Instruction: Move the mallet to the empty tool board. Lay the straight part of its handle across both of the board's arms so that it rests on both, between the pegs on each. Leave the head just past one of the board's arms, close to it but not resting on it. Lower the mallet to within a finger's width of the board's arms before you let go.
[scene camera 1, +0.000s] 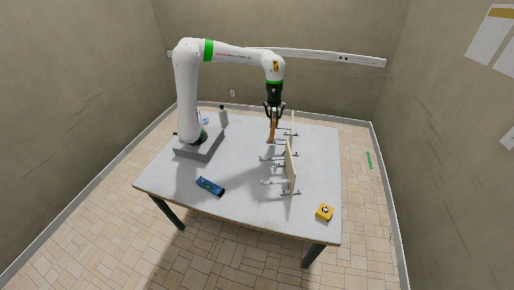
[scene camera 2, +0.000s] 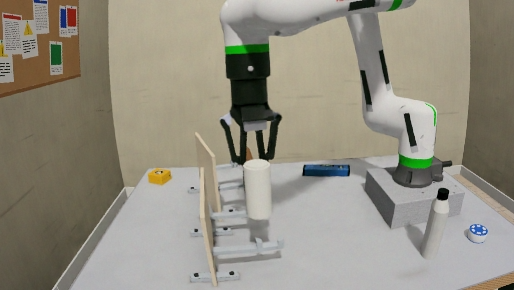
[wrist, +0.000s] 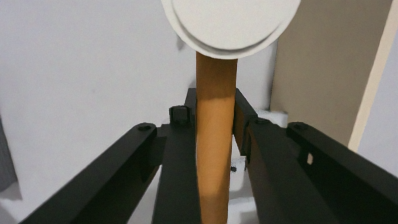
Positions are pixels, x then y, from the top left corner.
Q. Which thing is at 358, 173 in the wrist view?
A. The gripper.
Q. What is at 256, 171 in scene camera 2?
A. A mallet.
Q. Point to a tool board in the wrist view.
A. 327, 69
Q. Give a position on a mallet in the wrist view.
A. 219, 40
